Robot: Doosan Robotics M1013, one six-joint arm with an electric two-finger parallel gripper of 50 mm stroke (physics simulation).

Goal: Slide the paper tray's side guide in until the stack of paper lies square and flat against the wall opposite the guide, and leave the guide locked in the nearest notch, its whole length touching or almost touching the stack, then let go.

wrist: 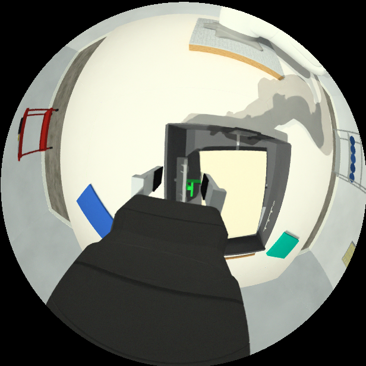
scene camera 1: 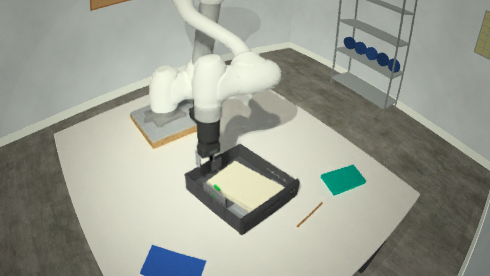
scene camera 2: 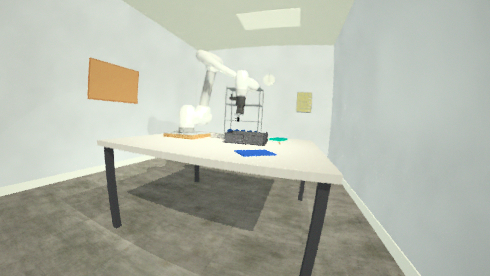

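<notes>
The dark paper tray stands on the table. A cream paper stack lies in it; its far long edge is close to the wall opposite the guide, but contact is unclear. The grey side guide stands upright near the tray's left wall, with a gap between it and the stack in the wrist view. Its green tab faces the stack. My gripper is open and empty above the tray, its fingers on either side of the guide's line in the wrist view.
A blue sheet lies left of the tray in the wrist view. A teal block and a thin brown stick lie beyond the tray's other side. The robot base stands on an orange-edged board.
</notes>
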